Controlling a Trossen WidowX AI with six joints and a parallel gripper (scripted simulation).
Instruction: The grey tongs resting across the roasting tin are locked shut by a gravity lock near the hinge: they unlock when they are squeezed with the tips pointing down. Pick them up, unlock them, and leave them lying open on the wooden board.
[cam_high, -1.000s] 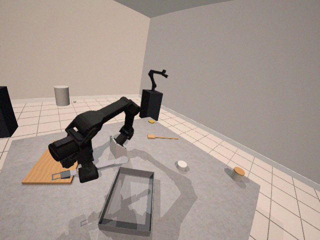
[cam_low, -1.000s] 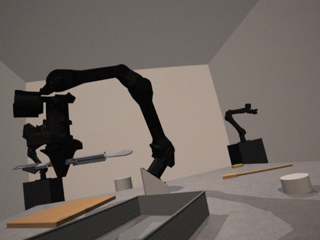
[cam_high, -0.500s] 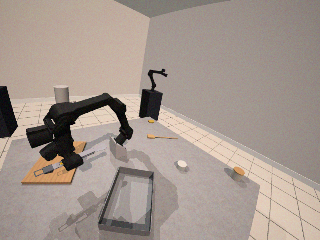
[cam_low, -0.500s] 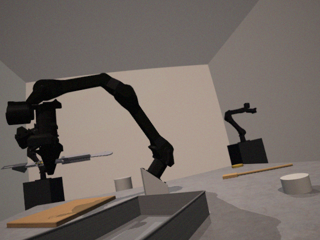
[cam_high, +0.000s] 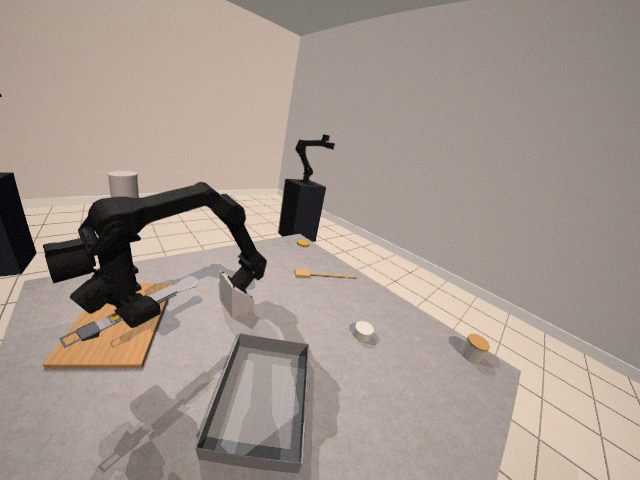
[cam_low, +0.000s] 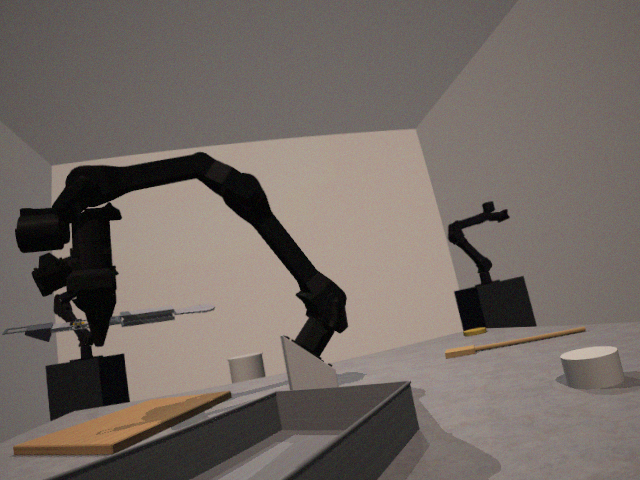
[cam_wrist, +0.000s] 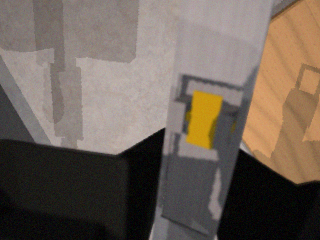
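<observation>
My gripper tip is now 4 cm below the yellow lock tab, 2 cm to the left of it and 1 cm short of it. From my gripper tip the other things lie so: roasting tin (24 cm to the left, 19 cm ahead, 13 cm below); then wooden board (22 cm behind, 15 cm below, 6 cm to the right); then white puck (64 cm to the left, 15 cm ahead, 14 cm below).
</observation>
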